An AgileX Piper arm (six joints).
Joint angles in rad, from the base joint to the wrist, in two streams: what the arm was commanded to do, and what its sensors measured. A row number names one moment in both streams.
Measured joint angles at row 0: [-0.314, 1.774, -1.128, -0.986, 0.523, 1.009]
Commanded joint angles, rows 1 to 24: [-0.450, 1.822, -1.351, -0.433, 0.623, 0.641]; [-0.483, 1.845, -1.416, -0.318, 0.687, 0.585]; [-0.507, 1.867, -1.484, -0.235, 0.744, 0.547]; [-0.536, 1.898, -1.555, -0.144, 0.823, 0.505]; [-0.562, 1.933, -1.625, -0.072, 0.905, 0.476]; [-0.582, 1.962, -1.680, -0.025, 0.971, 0.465]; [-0.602, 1.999, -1.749, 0.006, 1.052, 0.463]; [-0.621, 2.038, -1.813, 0.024, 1.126, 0.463]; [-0.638, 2.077, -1.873, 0.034, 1.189, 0.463]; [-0.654, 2.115, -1.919, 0.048, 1.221, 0.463]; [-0.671, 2.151, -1.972, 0.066, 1.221, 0.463]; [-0.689, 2.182, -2.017, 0.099, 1.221, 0.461]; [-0.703, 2.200, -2.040, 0.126, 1.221, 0.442]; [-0.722, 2.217, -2.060, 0.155, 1.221, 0.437]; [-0.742, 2.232, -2.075, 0.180, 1.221, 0.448]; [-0.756, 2.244, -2.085, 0.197, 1.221, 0.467]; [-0.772, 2.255, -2.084, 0.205, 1.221, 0.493]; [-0.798, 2.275, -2.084, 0.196, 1.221, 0.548]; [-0.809, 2.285, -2.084, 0.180, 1.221, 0.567]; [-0.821, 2.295, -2.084, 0.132, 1.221, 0.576]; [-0.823, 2.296, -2.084, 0.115, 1.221, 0.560]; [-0.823, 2.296, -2.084, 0.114, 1.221, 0.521]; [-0.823, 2.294, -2.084, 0.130, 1.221, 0.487]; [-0.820, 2.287, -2.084, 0.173, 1.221, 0.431]
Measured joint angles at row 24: [-0.824, 2.305, -2.075, 0.116, 1.217, 0.541]
